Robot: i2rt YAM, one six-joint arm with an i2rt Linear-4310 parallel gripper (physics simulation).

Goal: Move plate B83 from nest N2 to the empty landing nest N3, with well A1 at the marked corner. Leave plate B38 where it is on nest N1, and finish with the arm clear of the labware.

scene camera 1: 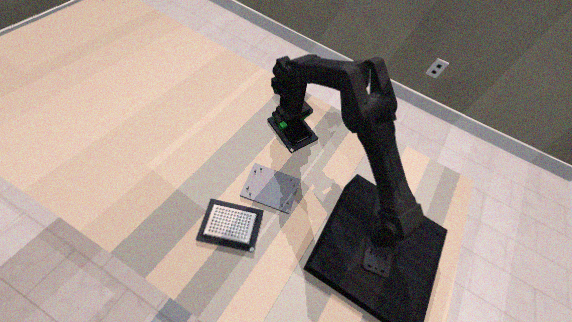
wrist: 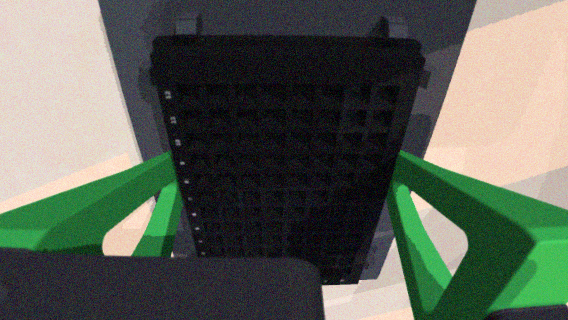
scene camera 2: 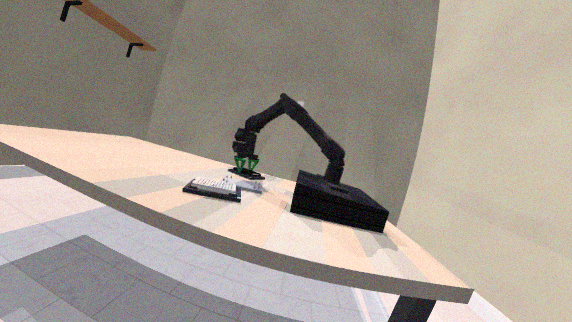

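Observation:
A black well plate sits on a dark nest, the far one in scene camera 1. My gripper points down, shut on this plate, with green fingers against its two long sides. Number marks run along the plate's left side in the wrist view; whether it is slightly raised cannot be told. The grey landing nest is empty, with small pegs and partly in shadow. A white well plate lies on another dark nest. Plate names are not readable.
The arm's black base block stands to the right of the nests in both scene views. The grey landing nest lies between the two dark nests. The wooden table extends to the left. A wall shelf is at upper left.

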